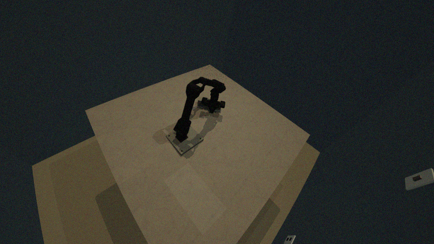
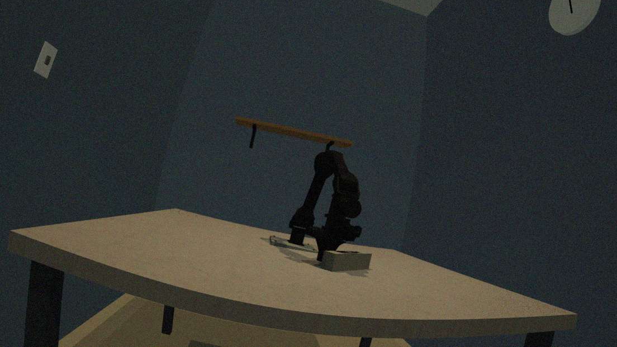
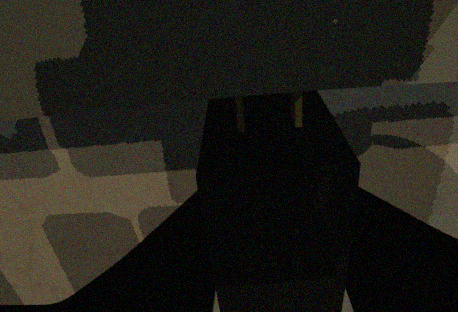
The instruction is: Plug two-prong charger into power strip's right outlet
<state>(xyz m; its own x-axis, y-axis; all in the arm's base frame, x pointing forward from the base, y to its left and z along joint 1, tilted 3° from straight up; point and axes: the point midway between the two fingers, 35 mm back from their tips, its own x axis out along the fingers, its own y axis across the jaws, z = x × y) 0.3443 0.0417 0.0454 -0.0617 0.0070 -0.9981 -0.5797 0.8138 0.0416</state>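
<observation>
Right now the black two-prong charger is 20 mm ahead of my gripper tip, 10 mm to the left of it and 10 mm above it.
</observation>
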